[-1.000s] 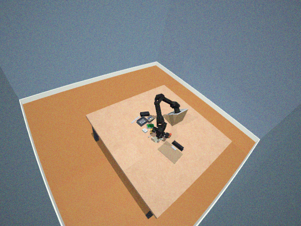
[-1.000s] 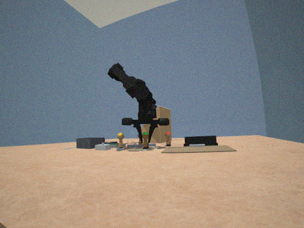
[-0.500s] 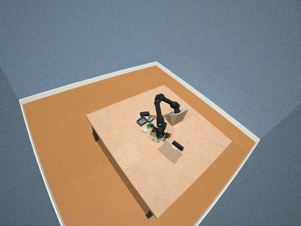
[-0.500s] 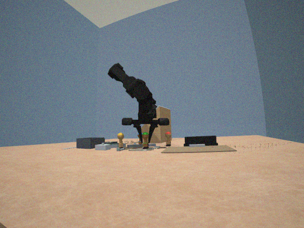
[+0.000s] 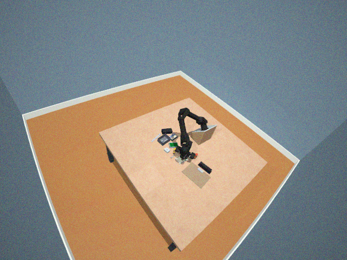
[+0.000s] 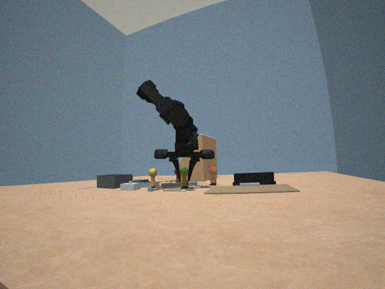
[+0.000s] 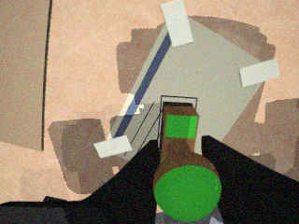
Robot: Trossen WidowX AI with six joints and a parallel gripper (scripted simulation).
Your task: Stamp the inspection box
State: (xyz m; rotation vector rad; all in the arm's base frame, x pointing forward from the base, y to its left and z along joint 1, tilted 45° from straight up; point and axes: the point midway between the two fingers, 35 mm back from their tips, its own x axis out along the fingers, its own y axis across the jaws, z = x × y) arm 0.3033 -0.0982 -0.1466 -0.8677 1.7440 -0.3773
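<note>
My gripper tip is now right at the green-knobbed stamp. From my gripper tip the other things lie so: pale card: 10 mm ahead, 20 mm below; then yellow-knobbed stamp: 10 mm ahead, 110 mm to the right; then grey bar: 70 mm behind, 40 mm to the right, 20 mm below.
</note>
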